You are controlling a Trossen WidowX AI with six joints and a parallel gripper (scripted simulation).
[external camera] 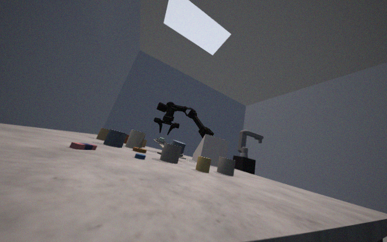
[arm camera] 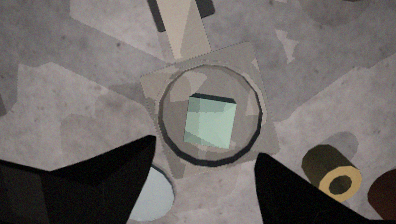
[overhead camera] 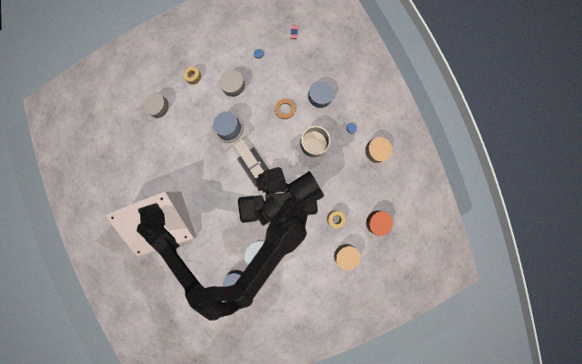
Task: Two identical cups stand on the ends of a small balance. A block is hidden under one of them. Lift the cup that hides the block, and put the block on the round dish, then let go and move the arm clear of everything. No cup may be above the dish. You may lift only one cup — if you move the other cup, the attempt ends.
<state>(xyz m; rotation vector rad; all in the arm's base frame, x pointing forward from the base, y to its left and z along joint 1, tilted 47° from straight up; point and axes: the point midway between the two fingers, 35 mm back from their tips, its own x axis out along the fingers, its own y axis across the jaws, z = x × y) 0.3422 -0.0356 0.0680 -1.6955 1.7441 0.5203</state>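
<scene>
The green block is 4 cm below my gripper tip. The rest, counted from my gripper tip: pale blue round dish 10 cm behind, 14 cm to the right, 13 cm below; balance beam 3 cm behind, 12 cm to the left, 9 cm below; beige cup 15 cm ahead, 13 cm to the left, 9 cm below.
</scene>
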